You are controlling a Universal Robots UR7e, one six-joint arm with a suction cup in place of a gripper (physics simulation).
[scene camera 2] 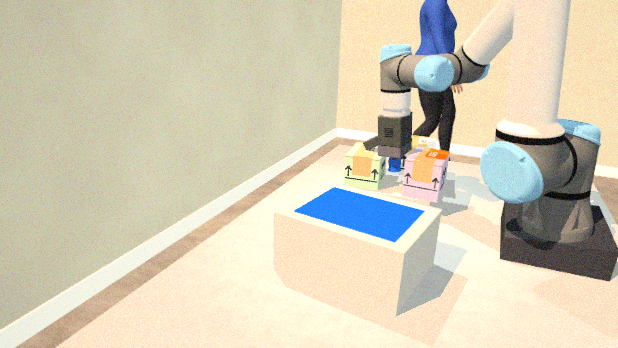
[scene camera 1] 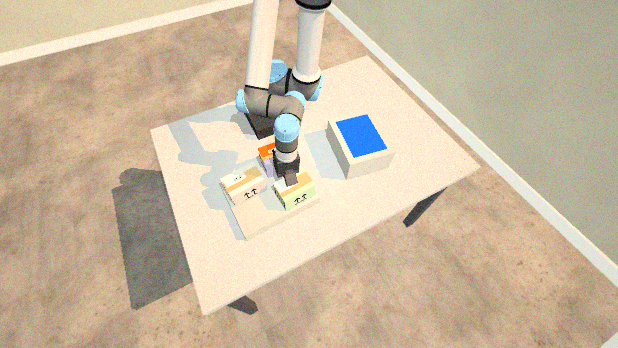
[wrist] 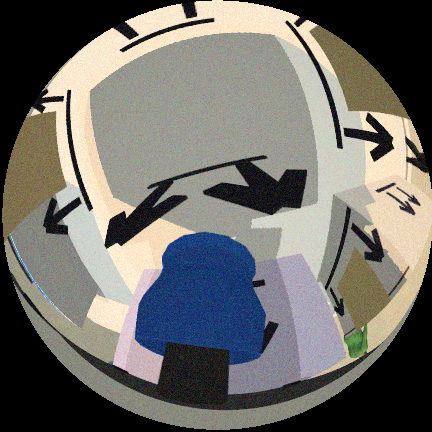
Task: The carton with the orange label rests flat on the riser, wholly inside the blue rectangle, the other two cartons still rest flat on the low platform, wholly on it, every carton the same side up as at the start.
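Pixels of known places: end effector, tool point: [scene camera 2: 394,169] [wrist: 207,273]; arm's base, origin of the base link: [scene camera 2: 553,225].
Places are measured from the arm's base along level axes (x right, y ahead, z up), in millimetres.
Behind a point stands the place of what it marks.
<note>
The carton with the orange label, a pink-lilac box [scene camera 1: 269,166] @(x 113, y 361, z 60 mm) [scene camera 2: 425,191] @(x 7, y 292, z 6 mm) [wrist: 322,330] @(x 118, y 362, z 51 mm), stands upright beside the cup, slightly turned; its base on the platform cannot be judged. The green carton [scene camera 1: 299,196] @(x 42, y 515, z 46 mm) [scene camera 2: 364,181] @(x -14, y 446, z 2 mm) and the cream carton [scene camera 1: 245,192] @(x 225, y 437, z 50 mm) [scene camera 2: 425,142] @(x 228, y 370, z 66 mm) stand upright on the low platform [scene camera 1: 255,222] @(x 221, y 534, z -17 mm). My suction cup [scene camera 2: 394,165] [wrist: 207,245] points down, below top level, between the green and orange-labelled cartons, with no carton seen on its mouth. It is hidden in scene camera 1. The blue rectangle [scene camera 1: 361,135] @(x -291, y 332, z 55 mm) [scene camera 2: 360,212] @(x -295, y 326, z 55 mm) is bare.
The riser [scene camera 1: 375,162] @(x -305, y 454, z 17 mm) [scene camera 2: 330,265] @(x -389, y 332, z -12 mm) stands beside the platform, taller than it. The dark wrist bracket [scene camera 1: 290,177] @(x 56, y 459, z 102 mm) meets the green carton's top. The wrist view is filled close up by carton faces with arrows. A person in blue [scene camera 2: 437,27] stands behind the table.
</note>
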